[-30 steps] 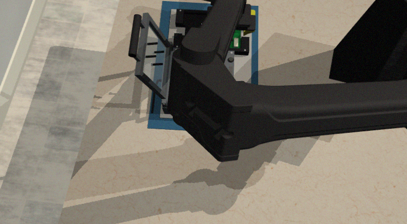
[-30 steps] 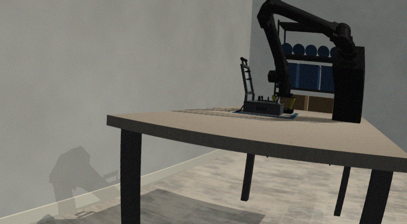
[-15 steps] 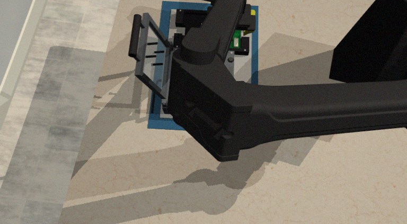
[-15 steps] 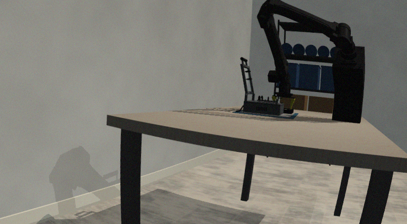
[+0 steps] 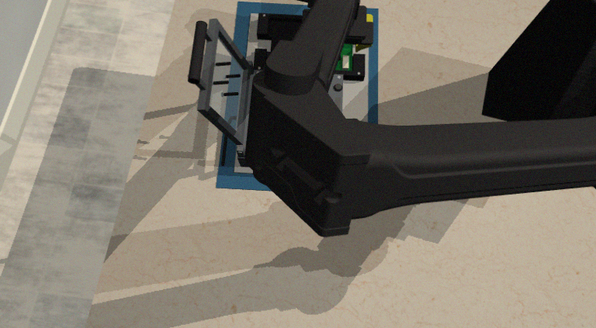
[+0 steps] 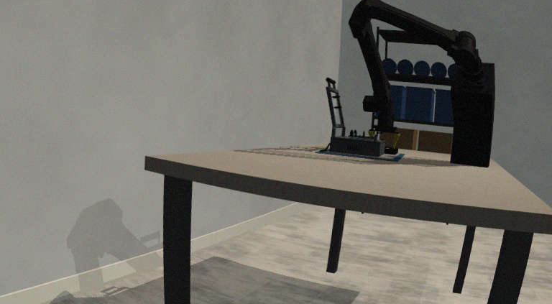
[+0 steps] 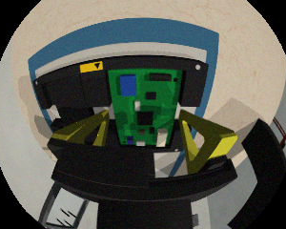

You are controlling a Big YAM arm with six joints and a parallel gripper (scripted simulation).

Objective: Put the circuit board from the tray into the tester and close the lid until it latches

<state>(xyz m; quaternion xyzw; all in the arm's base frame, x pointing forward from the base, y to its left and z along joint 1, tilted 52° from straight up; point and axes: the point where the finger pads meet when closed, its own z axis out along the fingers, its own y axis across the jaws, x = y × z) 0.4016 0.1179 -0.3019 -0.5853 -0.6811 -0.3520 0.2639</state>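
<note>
The green circuit board lies right at my hand. Round my hand: see-through lid (200 mm to the left, 160 mm above, 150 mm ahead).
</note>
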